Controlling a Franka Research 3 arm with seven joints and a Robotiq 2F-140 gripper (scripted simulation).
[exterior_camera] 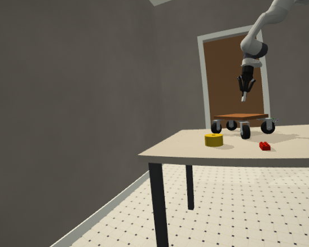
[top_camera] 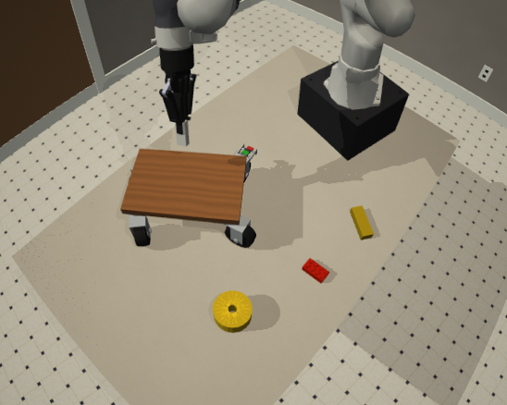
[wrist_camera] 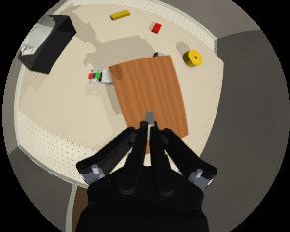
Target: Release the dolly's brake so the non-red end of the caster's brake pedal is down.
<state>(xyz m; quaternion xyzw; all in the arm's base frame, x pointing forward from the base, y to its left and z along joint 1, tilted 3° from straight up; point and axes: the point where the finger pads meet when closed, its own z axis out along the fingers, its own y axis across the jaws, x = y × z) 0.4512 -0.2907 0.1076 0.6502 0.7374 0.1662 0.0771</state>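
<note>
Right now my hand is 15 cm past the brake pedal, 10 cm to the right of it and 16 cm above it. Also, from my hand: yellow spool: 26 cm ahead, 29 cm to the left, 22 cm below; then red brick: 5 cm ahead, 42 cm to the left, 23 cm below.
</note>
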